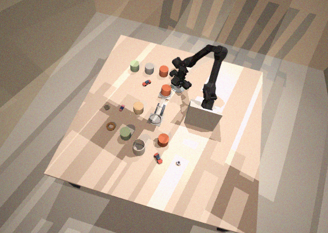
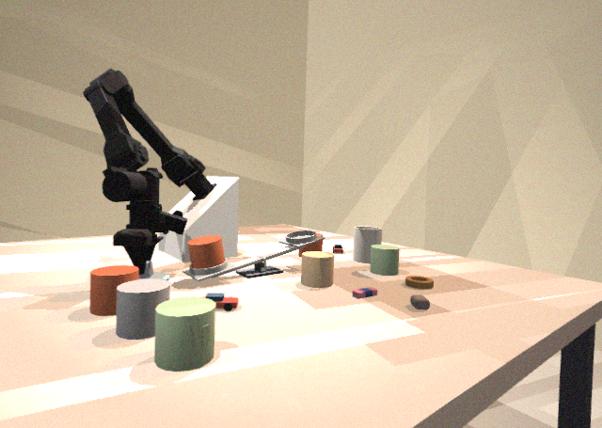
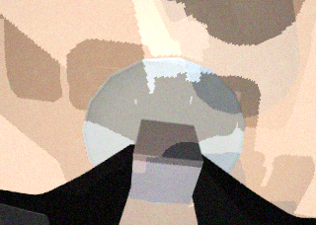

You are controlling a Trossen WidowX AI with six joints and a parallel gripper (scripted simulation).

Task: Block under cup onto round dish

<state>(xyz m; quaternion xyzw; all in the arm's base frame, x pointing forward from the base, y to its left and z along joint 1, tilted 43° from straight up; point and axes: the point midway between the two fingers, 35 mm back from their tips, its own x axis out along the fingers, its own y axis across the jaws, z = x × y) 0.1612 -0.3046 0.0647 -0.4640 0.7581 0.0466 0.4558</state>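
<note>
The grey block lies 10 mm above my gripper tip. Round my gripper tip: small balance (120 mm ahead, 230 mm to the left, 20 mm above); then grey cylinder (260 mm ahead, 110 mm to the right, 20 mm above); then pale blue round dish (10 mm below).
</note>
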